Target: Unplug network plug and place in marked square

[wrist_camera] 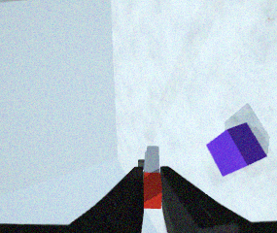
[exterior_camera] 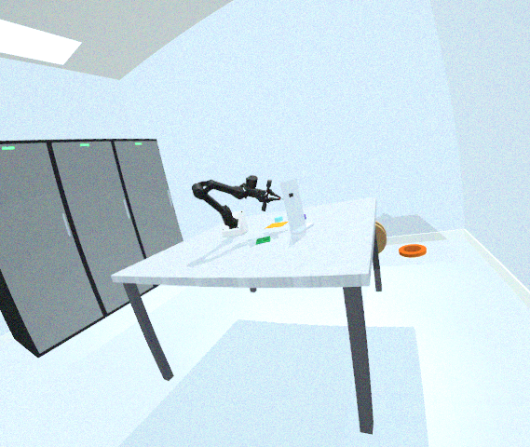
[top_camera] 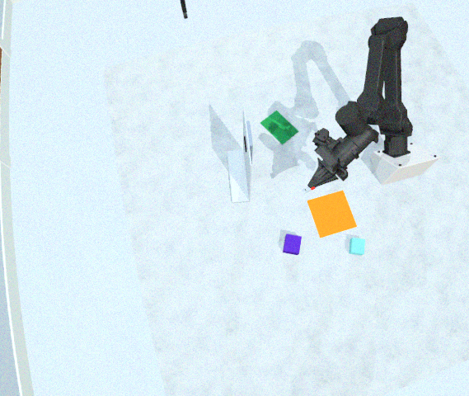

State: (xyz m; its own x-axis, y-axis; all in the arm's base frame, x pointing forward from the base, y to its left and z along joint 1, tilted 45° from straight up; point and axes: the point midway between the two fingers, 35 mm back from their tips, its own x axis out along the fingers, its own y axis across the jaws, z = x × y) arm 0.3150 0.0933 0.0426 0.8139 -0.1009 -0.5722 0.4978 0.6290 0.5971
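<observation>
My gripper tip is 9 cm past the flat orange square, 5 cm to the right of it and 17 cm above it. The rest, counted from my gripper tip: upright panel 13 cm ahead, 15 cm to the right, 5 cm below; network plug right at my gripper tip; purple cube 7 cm ahead, 10 cm to the left, 15 cm below.
</observation>
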